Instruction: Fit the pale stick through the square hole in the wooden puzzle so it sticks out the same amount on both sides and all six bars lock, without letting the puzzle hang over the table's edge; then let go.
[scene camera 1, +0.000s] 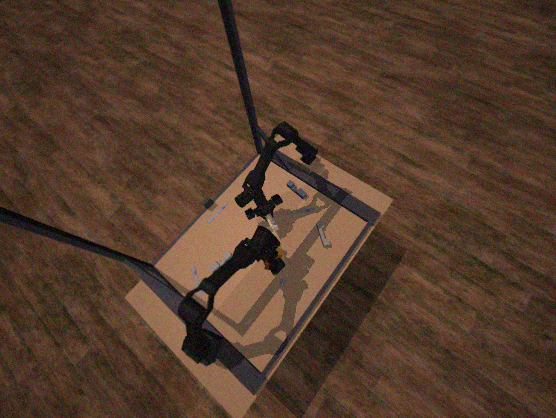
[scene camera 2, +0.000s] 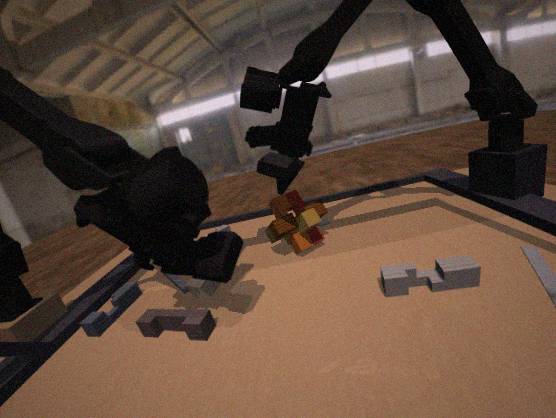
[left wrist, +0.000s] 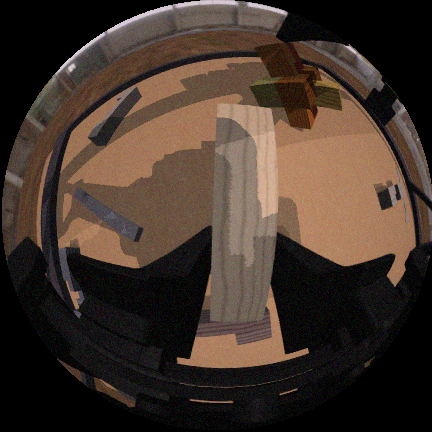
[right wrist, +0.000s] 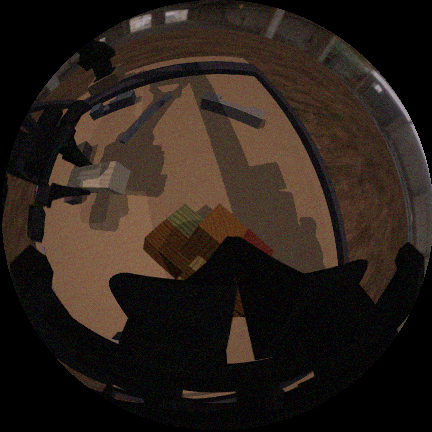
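Observation:
The pale square stick is held between the fingers of my left gripper, above the table and apart from the puzzle. In scene camera 2 the gripper's body hides much of the stick. The wooden puzzle, of orange, brown, red and yellow-green bars, stands tilted on the table. My right gripper is shut and empty, its tips at the puzzle's top; whether they touch is unclear. The square hole cannot be made out.
A dark brown notched bar, a blue-grey notched bar and a light grey notched bar lie on the table. A thin grey strip and another grey bar lie near the left gripper. A dark frame runs along the table's edge.

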